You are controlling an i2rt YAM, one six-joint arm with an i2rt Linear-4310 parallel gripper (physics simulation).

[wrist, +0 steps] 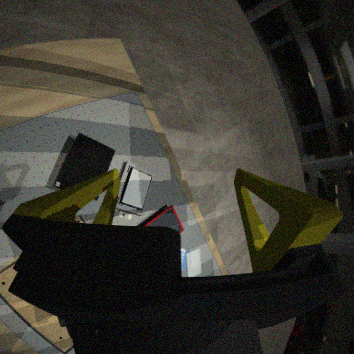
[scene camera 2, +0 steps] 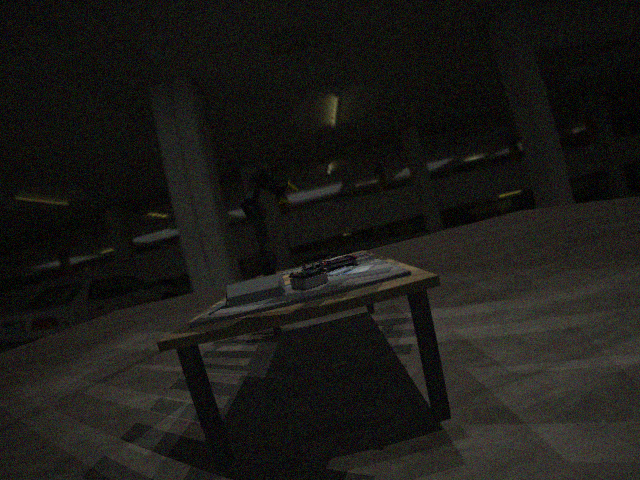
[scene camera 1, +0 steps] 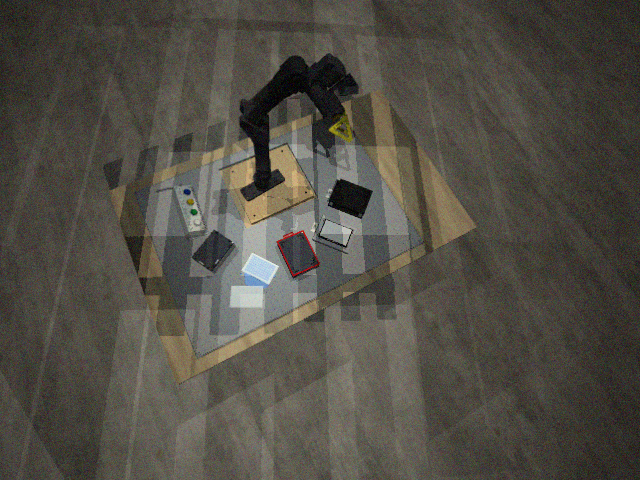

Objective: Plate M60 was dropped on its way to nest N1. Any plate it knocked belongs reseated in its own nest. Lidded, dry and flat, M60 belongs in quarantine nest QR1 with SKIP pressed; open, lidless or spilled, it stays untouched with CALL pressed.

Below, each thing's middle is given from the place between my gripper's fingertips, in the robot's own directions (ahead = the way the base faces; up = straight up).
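There's a red-framed dark plate (scene camera 1: pixel 298 253) that's a good way ahead of my hand, far to the right of it and well below it. The lidded plate (wrist: pixel 134 192) is some way ahead of my hand too, a bit to the right of it and far below it. Going by their middles, of the things named here it's the lidded plate that is nearest to my hand.
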